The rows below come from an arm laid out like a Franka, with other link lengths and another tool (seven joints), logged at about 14 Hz.
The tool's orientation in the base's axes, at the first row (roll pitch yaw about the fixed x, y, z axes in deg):
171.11, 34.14, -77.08
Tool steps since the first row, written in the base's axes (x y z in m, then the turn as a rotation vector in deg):
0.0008, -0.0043, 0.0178, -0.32, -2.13, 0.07
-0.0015, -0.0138, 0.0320, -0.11, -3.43, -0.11
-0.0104, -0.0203, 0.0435, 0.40, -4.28, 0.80
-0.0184, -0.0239, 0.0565, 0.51, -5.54, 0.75
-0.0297, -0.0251, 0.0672, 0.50, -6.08, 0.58
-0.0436, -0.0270, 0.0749, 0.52, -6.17, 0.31
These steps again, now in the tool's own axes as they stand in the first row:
-0.0064, 0.0028, -0.0170, 1.62, 0.96, -1.05
-0.0071, 0.0097, -0.0327, 2.81, 1.14, -1.62
-0.0100, 0.0216, -0.0430, 3.08, 1.03, -2.93
-0.0158, 0.0319, -0.0532, 4.14, 1.31, -3.56
-0.0230, 0.0443, -0.0595, 4.67, 1.46, -3.69
-0.0283, 0.0590, -0.0629, 4.90, 1.43, -3.52

